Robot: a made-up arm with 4 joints. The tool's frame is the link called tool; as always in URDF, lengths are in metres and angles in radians. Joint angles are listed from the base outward. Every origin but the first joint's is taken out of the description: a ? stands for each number. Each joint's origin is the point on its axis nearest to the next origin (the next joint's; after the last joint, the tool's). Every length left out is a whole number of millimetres.
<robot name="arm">
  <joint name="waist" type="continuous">
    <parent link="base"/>
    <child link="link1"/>
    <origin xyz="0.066 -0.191 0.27" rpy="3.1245 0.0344 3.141"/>
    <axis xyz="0 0 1"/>
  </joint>
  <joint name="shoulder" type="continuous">
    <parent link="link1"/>
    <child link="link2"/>
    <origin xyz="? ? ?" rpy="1.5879 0 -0.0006"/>
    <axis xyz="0 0 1"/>
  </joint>
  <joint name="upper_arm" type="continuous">
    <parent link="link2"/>
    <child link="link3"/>
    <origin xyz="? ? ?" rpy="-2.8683 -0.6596 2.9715"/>
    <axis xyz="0 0 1"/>
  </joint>
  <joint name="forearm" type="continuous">
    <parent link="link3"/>
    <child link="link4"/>
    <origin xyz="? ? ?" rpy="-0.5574 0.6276 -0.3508"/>
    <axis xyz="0 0 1"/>
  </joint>
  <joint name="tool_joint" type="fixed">
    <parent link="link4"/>
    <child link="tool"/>
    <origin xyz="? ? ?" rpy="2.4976 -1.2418 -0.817"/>
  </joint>
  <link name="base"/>
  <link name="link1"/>
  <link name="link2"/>
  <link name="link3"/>
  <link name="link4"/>
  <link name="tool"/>
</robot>
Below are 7 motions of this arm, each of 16 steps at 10 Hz.
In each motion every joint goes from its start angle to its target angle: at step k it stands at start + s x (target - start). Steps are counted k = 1, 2, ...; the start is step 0. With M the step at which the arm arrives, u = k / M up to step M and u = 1 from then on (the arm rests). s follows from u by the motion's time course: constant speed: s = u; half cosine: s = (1 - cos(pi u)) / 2; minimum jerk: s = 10 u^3 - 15 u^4 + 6 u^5.
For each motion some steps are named. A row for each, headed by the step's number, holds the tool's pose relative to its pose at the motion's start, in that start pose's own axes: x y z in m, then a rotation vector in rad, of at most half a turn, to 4 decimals.
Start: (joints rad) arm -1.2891 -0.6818 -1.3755 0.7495
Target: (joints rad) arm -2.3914 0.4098 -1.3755 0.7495
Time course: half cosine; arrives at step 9
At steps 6, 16:
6: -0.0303 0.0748 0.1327 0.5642 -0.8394 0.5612
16: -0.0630 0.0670 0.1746 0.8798 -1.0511 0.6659

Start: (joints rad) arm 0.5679 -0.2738 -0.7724 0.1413
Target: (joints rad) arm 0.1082 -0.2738 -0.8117 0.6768
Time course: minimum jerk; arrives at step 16
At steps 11, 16:
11: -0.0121 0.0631 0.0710 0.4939 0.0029 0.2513
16: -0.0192 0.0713 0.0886 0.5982 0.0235 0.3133

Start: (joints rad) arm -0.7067 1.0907 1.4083 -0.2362
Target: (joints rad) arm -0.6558 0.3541 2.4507 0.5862
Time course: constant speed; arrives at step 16
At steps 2, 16:
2: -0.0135 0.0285 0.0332 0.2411 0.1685 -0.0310
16: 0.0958 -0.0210 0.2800 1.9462 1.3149 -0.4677

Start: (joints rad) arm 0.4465 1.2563 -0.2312 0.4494
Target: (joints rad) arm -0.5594 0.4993 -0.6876 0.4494
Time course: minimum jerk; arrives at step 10
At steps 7, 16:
7: -0.0158 0.0264 -0.0007 0.4801 0.4245 0.2625
16: -0.0247 0.0348 0.0016 0.5689 0.4883 0.3619

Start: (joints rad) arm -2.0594 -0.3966 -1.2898 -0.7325
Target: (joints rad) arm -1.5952 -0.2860 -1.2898 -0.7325
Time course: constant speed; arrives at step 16
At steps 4, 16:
4: -0.0220 -0.0124 -0.0094 -0.0552 0.1046 -0.0122
16: -0.0911 -0.0533 -0.0193 -0.2362 0.4103 -0.0404

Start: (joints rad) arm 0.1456 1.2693 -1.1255 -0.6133
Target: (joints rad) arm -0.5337 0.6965 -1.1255 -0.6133
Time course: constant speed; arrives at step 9
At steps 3, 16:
3: -0.0261 0.0523 0.0143 0.2559 0.1088 0.0935
16: -0.0626 0.1338 0.0937 0.8018 0.1989 0.2846

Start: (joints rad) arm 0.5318 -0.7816 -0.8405 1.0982
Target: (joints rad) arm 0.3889 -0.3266 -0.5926 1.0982
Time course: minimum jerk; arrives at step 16
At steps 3, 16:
3: -0.0016 0.0019 0.0017 0.0084 -0.0070 0.0105
16: -0.0439 0.0301 0.0317 0.1871 -0.1080 0.2406

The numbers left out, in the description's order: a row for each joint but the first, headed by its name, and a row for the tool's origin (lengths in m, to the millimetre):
shoulder: -0.008 -0.02 0
upper_arm: -0.024 -0.088 0
forearm: 0.064 0.049 0
tool: -0.116 0.088 0

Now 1 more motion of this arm.
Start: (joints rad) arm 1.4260 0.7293 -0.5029 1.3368
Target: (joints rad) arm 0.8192 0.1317 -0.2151 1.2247
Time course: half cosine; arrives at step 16
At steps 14, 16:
14: -0.0129 -0.0079 -0.0334 0.0880 0.9287 -0.3676
16: -0.0149 -0.0078 -0.0346 0.0840 0.9672 -0.3773

